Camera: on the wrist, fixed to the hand. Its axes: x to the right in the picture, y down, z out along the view.
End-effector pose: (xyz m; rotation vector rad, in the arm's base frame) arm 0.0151 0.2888 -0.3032 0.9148 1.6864 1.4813
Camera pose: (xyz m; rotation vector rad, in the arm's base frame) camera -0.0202 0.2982 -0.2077 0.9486 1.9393 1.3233
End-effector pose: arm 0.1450 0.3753 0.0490 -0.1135 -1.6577 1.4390
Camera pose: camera 0.1123 0.4432 -0.0200 0.0029 -1.4258 1.5616
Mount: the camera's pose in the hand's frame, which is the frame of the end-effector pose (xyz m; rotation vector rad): 0.0208 0.0937 -0.0351 0.2261 0.0658 -0.0440
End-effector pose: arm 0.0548 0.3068 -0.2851 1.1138 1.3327 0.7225
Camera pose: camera 0.0409 0.3659 -0.2029 1.2439 1.5184 0.5907
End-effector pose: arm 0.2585 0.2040 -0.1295 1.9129 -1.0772 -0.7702
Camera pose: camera 0.2583 0.1672 -0.0342 2.1427 -1.1240 -0.6262
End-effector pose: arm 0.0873 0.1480 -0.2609 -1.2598 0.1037 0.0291
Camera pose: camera 0.0984 0.1426 -0.3623 -1.0369 0.1324 -0.0607
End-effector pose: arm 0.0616 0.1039 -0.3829 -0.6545 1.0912 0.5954
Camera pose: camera -0.0198 0.1432 -0.4306 -0.5027 1.1827 0.4074
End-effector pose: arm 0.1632 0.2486 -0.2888 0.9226 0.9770 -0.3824
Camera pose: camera 0.2164 0.3334 -0.2684 1.1252 1.0296 -0.5099
